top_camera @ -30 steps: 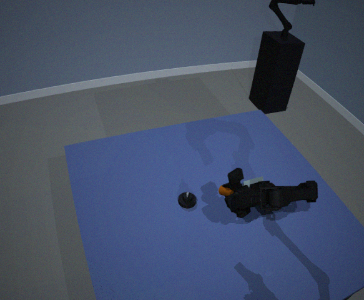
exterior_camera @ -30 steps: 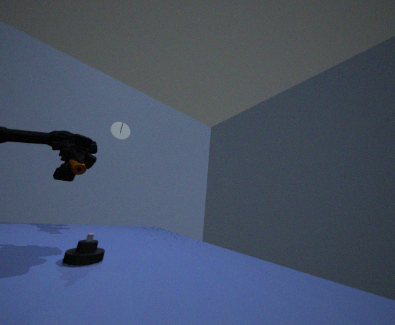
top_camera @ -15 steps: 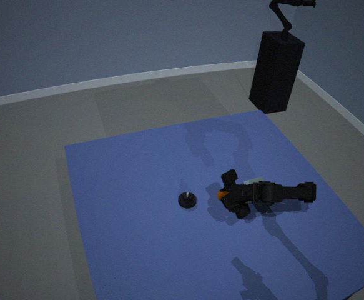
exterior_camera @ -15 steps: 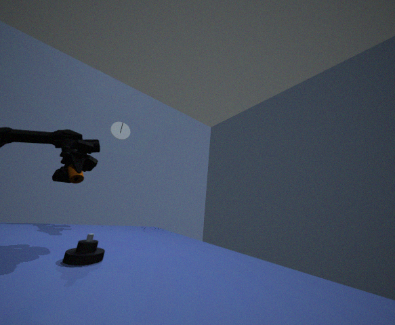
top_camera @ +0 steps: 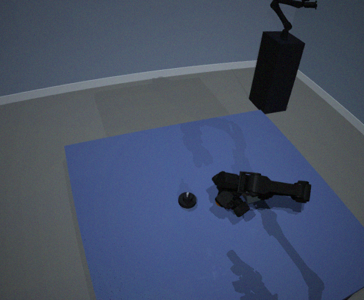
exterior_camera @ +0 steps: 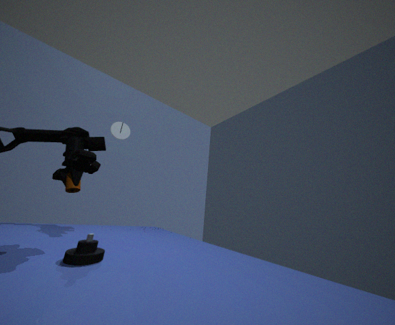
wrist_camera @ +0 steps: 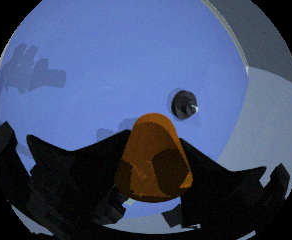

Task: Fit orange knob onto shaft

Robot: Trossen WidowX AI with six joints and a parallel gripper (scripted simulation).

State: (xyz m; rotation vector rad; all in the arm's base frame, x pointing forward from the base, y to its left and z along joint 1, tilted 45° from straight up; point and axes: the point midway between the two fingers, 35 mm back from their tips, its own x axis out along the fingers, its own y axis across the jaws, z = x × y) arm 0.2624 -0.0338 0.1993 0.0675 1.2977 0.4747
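Now: gripper tip 30 mm below the orange knob, 10 mm to the right of it and 10 mm past it. From my gripper tip the other things lie so: round pedestal (170 mm to the right, 150 mm below, 70 mm ahead).
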